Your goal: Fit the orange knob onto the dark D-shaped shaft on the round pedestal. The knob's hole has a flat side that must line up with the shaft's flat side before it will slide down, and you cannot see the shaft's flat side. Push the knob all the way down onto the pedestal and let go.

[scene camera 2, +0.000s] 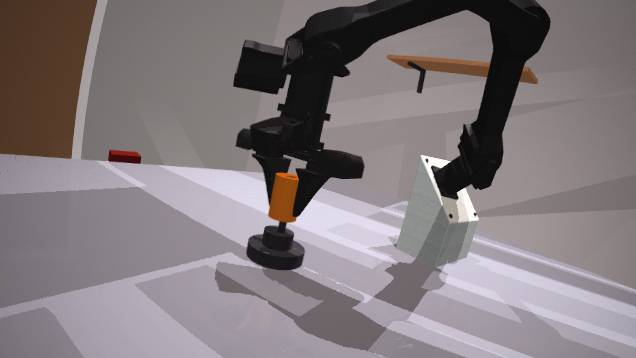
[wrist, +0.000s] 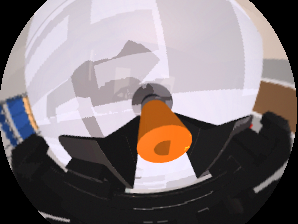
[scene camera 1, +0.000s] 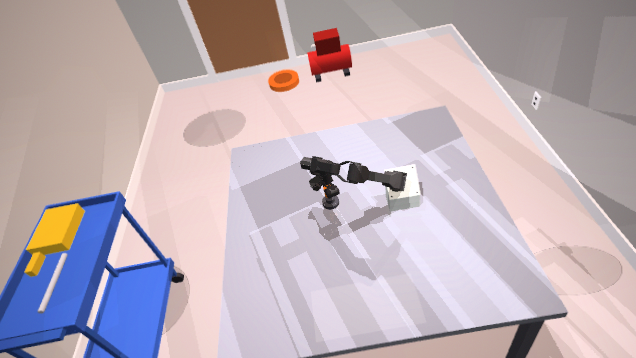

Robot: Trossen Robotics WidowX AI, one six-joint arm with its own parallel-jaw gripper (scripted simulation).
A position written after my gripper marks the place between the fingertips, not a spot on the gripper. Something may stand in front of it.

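Here is my gripper [scene camera 2: 283,211], and what it is carrying is an orange knob [scene camera 2: 285,185].
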